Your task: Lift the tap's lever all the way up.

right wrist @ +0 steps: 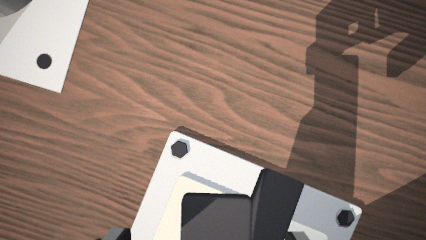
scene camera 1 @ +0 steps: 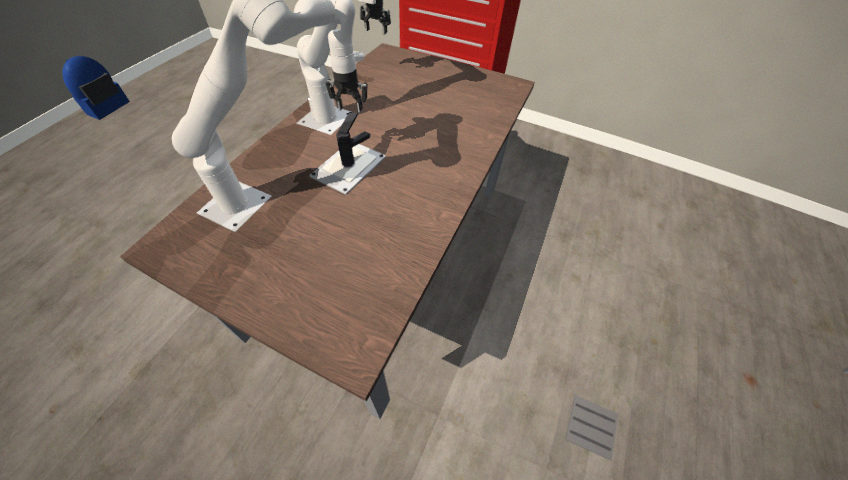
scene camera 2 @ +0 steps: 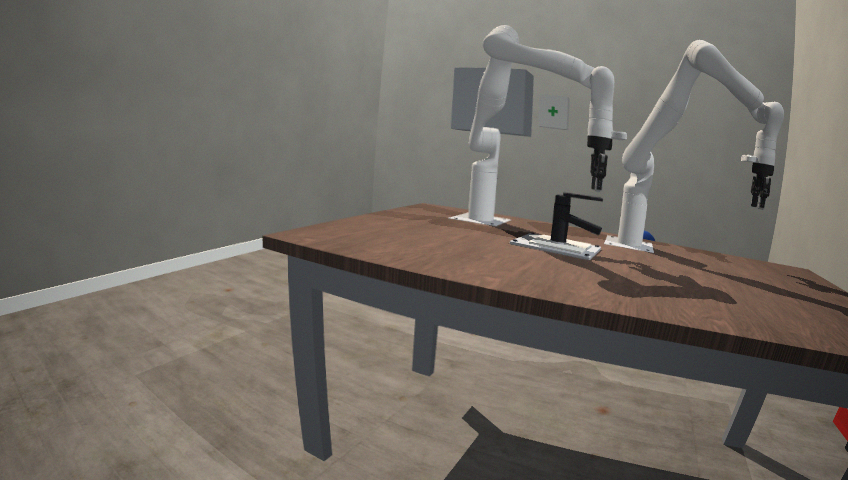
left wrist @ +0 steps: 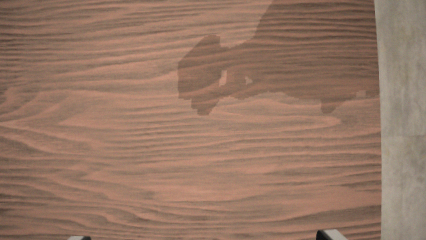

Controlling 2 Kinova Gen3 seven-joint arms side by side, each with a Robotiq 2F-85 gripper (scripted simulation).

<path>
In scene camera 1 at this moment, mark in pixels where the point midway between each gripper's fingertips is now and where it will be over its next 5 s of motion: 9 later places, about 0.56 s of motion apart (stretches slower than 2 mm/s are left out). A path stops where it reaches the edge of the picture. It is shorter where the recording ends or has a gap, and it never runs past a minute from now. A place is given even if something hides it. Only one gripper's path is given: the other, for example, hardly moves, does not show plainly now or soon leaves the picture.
My right gripper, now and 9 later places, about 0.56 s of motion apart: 350, 110; 350, 110; 350, 111; 351, 112; 352, 117; 352, 120; 352, 121; 352, 121; 353, 122; 352, 121
</path>
